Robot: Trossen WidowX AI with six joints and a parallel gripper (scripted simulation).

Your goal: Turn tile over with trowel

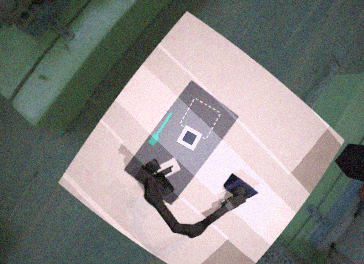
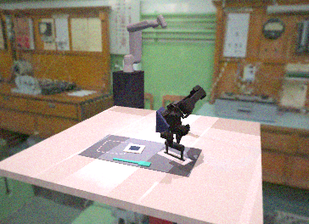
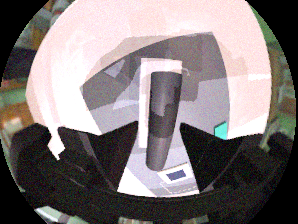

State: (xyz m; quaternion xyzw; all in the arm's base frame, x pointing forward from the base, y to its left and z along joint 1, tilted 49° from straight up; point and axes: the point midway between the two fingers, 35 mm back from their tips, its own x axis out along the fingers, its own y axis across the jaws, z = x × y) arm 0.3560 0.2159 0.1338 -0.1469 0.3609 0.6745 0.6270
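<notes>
My gripper tip is now 30 mm above the small trowel, 20 mm to the left of it and 10 mm past it. The rest, counted from my gripper tip: tile 250 mm to the right, 60 mm below, 20 mm ahead; then teal trowel 170 mm ahead, 150 mm to the right, 60 mm below; then grey mat 190 mm to the right, 80 mm below, 30 mm ahead.
</notes>
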